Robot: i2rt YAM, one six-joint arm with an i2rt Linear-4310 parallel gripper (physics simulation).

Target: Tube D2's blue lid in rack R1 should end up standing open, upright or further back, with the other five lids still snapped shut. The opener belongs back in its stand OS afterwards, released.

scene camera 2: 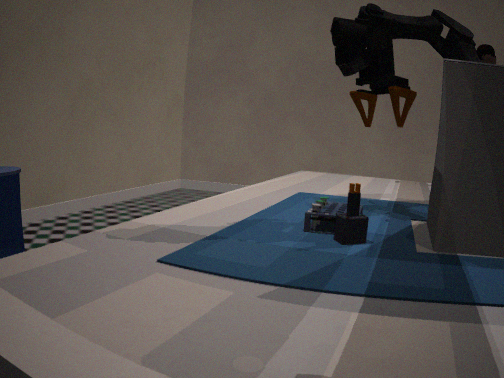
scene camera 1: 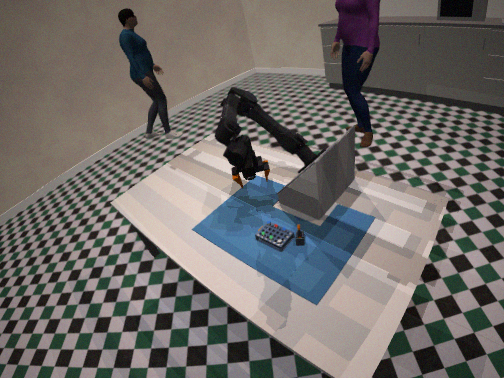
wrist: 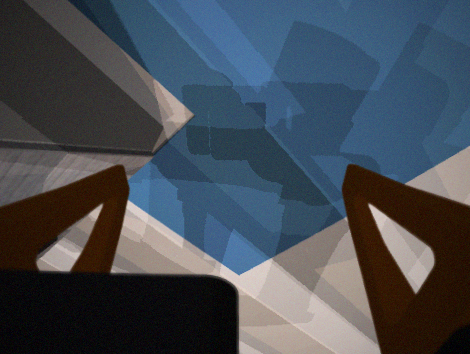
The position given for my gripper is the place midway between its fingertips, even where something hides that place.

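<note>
My gripper [scene camera 2: 383, 127]: open, empty. Gripper [wrist: 235, 176]: visible too.
</note>
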